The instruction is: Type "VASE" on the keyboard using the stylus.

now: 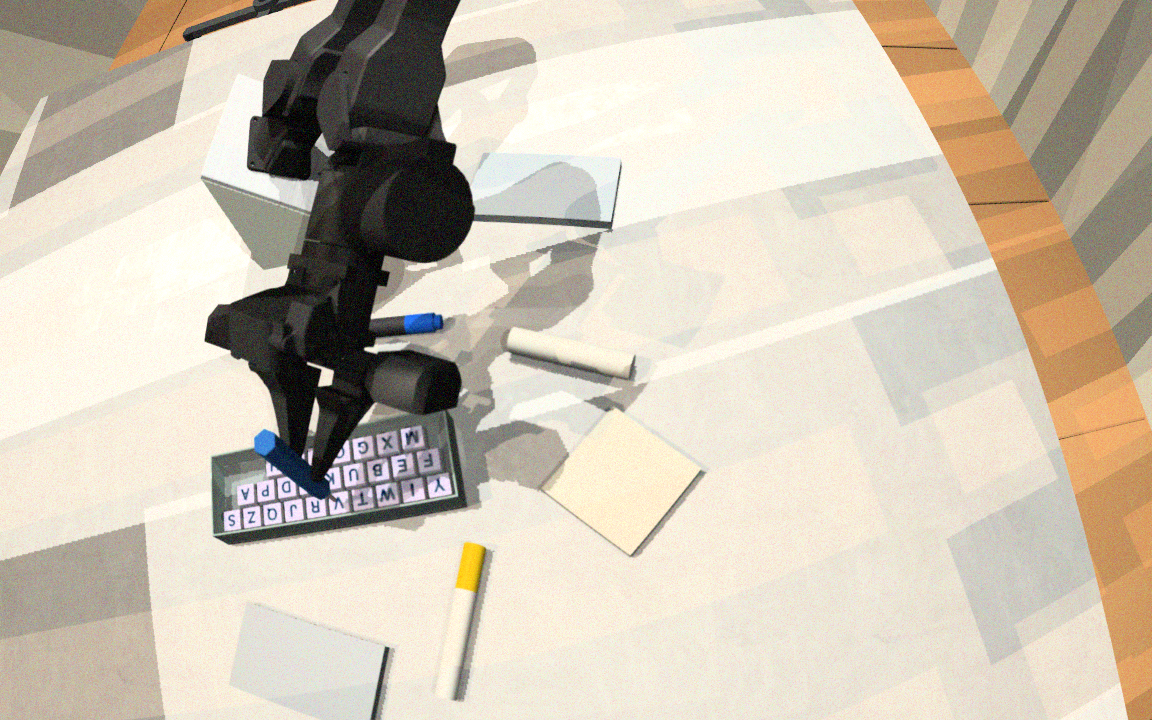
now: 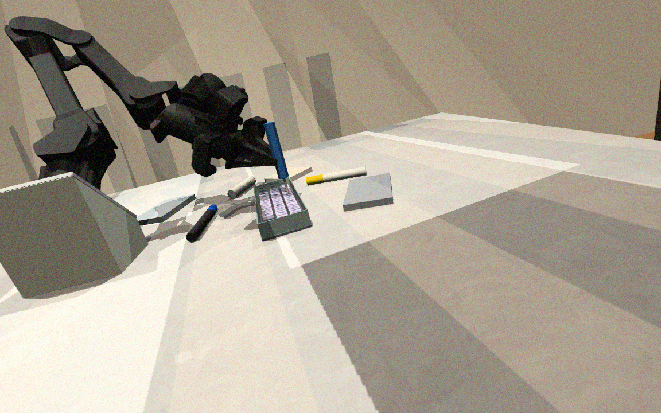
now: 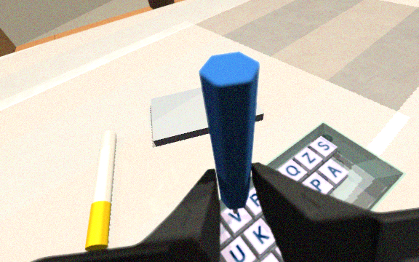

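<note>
My gripper tip is now 9 cm short of the yellow-capped marker, 8 cm to the right of it and 7 cm above it. From my gripper tip the other things lie so: blue-capped black marker: 15 cm behind, 6 cm to the left, 7 cm below; stylus: 2 cm below; grey pad: 12 cm ahead, 6 cm to the right, 8 cm below.
</note>
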